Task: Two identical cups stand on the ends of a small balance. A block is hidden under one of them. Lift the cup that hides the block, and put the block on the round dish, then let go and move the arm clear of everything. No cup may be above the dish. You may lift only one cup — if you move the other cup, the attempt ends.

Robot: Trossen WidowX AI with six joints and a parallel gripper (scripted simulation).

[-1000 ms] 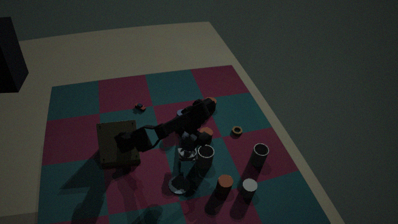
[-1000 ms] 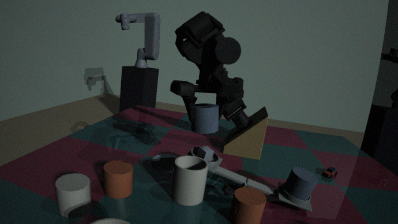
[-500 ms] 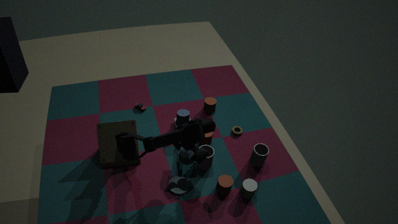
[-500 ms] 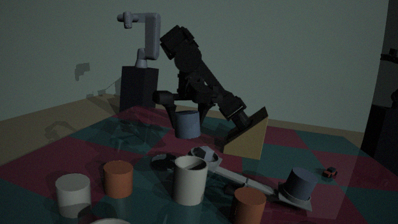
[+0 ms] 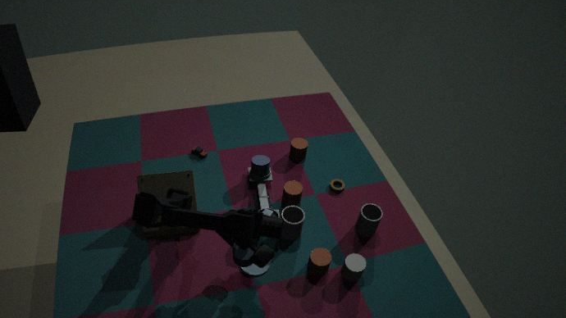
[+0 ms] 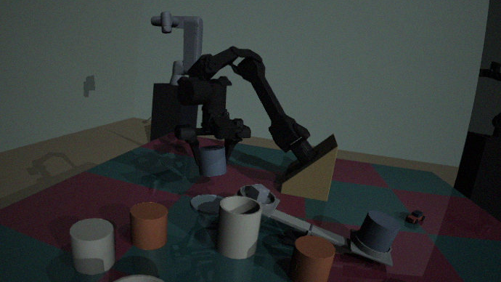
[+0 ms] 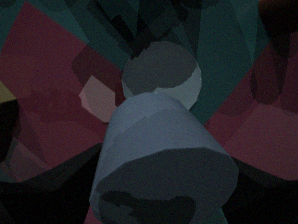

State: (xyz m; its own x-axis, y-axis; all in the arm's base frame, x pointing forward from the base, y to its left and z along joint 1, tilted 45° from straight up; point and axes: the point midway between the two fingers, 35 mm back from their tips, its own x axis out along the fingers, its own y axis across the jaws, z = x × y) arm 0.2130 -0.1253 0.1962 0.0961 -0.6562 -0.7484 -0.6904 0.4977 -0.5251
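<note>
Right now my gripper tip is 90 mm short of the grey block, 150 mm to the right of it and 10 mm above it. Round my gripper tip: pale round dish: 40 mm ahead, 20 mm to the left, 90 mm below; then white cylinder: 360 mm ahead, 60 mm to the right, 60 mm below; then blue-grey cup: 20 mm to the right, 10 mm above.
</note>
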